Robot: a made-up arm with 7 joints. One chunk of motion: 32 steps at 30 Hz.
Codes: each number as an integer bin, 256 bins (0 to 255) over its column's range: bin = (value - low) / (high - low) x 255, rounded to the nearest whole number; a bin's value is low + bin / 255 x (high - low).
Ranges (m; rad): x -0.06..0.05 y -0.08..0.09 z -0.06..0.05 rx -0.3..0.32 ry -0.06..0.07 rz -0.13..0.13
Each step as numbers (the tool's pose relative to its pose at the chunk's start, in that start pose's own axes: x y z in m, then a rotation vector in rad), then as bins.
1 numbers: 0.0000 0.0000 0.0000 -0.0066 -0.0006 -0.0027
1 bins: 139 120 139 121 117 125
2 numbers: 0.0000 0.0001 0.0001 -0.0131 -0.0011 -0.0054
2 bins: 139 120 139 118 116 122
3 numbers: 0.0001 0.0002 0.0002 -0.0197 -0.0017 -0.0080
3 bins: 139 120 140 115 114 120
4 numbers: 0.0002 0.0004 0.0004 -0.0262 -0.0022 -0.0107
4 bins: 140 121 140 113 113 117
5 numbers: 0.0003 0.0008 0.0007 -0.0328 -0.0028 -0.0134
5 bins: 140 121 141 110 112 114
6 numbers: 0.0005 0.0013 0.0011 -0.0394 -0.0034 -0.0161
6 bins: 140 122 142 107 111 112
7 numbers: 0.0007 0.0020 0.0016 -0.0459 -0.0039 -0.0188
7 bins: 141 123 143 105 110 109
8 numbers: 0.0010 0.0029 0.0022 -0.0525 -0.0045 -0.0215
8 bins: 141 124 144 102 109 106
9 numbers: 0.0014 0.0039 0.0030 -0.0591 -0.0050 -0.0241
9 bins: 142 126 146 99 108 104
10 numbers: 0.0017 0.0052 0.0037 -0.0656 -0.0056 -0.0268
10 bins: 143 128 148 96 107 101
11 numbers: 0.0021 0.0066 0.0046 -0.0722 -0.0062 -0.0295
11 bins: 144 130 150 94 106 99
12 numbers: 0.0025 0.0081 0.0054 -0.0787 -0.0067 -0.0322
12 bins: 145 132 152 91 105 96
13 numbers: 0.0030 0.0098 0.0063 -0.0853 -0.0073 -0.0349
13 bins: 146 135 154 88 103 93
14 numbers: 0.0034 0.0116 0.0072 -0.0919 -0.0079 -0.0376
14 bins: 147 137 156 86 102 91
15 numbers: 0.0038 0.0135 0.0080 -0.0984 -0.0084 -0.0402
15 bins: 148 140 158 83 101 88
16 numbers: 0.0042 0.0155 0.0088 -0.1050 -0.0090 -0.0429
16 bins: 149 143 159 80 100 85
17 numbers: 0.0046 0.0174 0.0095 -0.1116 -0.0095 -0.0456
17 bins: 150 146 161 77 99 83
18 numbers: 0.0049 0.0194 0.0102 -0.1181 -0.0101 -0.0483
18 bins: 150 149 163 75 98 80
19 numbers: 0.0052 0.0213 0.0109 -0.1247 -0.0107 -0.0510
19 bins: 151 152 164 72 97 77
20 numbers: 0.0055 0.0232 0.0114 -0.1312 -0.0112 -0.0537
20 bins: 152 155 166 69 96 75
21 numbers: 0.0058 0.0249 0.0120 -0.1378 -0.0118 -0.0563
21 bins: 153 157 167 67 95 72
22 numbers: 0.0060 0.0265 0.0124 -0.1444 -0.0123 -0.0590
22 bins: 153 160 168 64 94 70
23 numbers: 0.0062 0.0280 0.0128 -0.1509 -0.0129 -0.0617
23 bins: 153 162 169 61 92 67
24 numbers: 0.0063 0.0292 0.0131 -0.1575 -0.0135 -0.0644
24 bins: 154 164 169 59 91 64
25 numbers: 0.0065 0.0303 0.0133 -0.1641 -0.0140 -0.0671
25 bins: 154 165 170 56 90 62
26 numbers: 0.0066 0.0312 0.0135 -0.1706 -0.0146 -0.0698
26 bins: 154 167 170 53 89 59
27 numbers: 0.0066 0.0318 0.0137 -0.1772 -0.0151 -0.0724
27 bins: 154 168 171 51 88 56
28 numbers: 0.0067 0.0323 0.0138 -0.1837 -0.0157 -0.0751
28 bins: 155 168 171 48 87 54
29 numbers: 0.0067 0.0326 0.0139 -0.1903 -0.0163 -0.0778
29 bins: 155 169 171 45 86 51
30 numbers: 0.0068 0.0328 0.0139 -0.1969 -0.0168 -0.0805
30 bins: 155 169 171 42 85 49
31 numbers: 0.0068 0.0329 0.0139 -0.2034 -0.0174 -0.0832
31 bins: 155 169 171 40 84 46
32 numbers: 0.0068 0.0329 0.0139 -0.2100 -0.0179 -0.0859
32 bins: 155 169 171 37 83 43
